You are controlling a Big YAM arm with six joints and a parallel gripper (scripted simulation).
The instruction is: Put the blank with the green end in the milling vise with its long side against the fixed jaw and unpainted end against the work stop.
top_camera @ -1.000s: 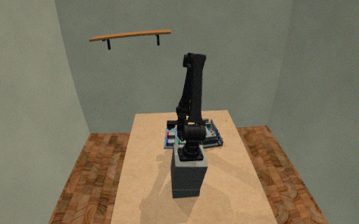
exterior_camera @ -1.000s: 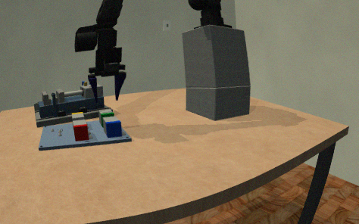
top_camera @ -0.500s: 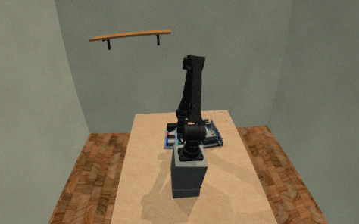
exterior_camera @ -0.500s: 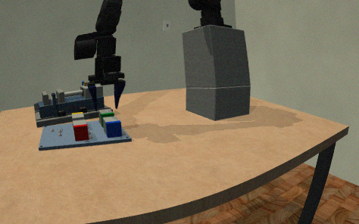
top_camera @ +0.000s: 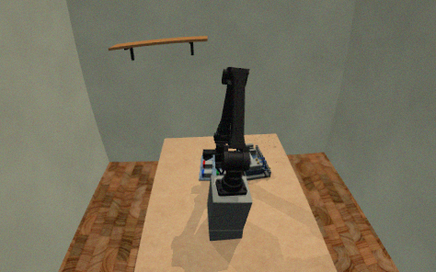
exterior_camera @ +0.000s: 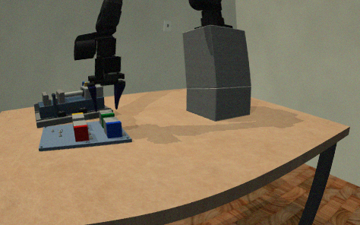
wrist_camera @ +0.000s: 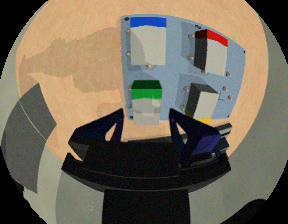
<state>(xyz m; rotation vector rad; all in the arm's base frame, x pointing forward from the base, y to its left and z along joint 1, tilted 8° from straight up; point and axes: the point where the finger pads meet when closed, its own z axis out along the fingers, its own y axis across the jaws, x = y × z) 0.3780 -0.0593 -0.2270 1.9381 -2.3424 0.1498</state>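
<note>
Now: hand 3 cm above the green-ended blank. The rest, counted from my hand: yellow-ended blank 9 cm ahead, 2 cm to the right, 3 cm below; blue-ended blank 2 cm ahead, 9 cm to the left, 3 cm below; plate 10 cm ahead, 3 cm to the left, 5 cm below.
</note>
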